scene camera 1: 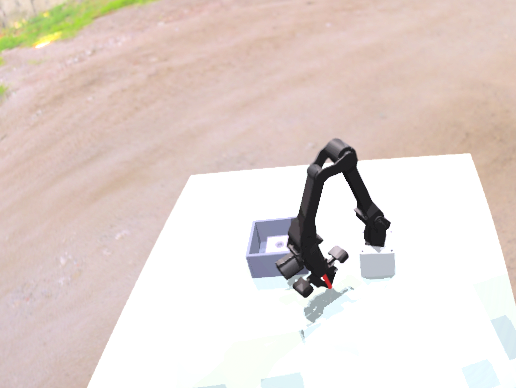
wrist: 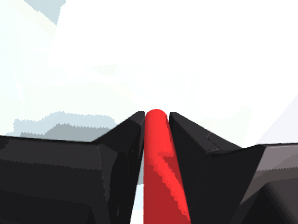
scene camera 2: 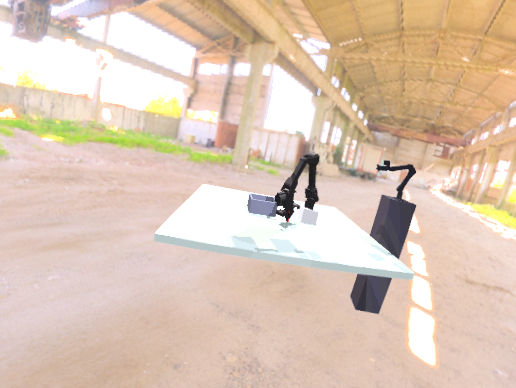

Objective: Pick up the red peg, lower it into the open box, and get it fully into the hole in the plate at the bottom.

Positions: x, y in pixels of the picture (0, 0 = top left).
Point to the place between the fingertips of my gripper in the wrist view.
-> At 156, 119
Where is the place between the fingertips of my gripper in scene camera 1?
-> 329, 285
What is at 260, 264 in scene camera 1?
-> A grey box.
